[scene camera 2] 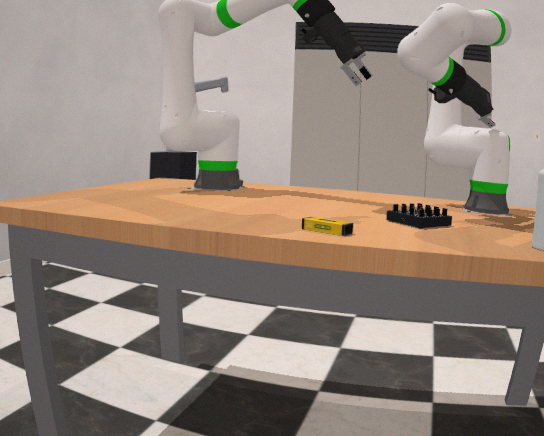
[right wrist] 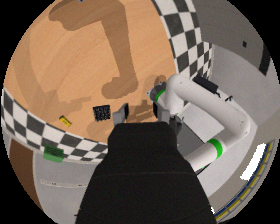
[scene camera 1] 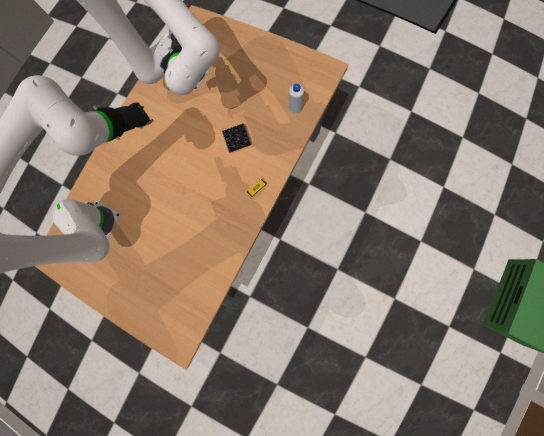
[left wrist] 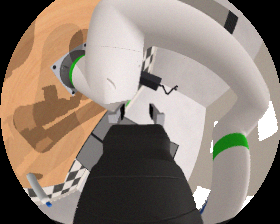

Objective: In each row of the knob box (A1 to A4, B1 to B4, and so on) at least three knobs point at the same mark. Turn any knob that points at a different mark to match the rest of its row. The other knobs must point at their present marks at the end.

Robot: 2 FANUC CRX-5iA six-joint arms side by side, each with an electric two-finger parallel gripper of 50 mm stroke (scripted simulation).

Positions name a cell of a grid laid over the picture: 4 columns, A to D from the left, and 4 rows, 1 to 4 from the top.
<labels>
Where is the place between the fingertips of my left gripper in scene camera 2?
D2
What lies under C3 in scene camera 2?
A yellow spirit level.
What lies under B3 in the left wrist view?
My left gripper.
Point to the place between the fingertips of my right gripper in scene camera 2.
C1
</labels>
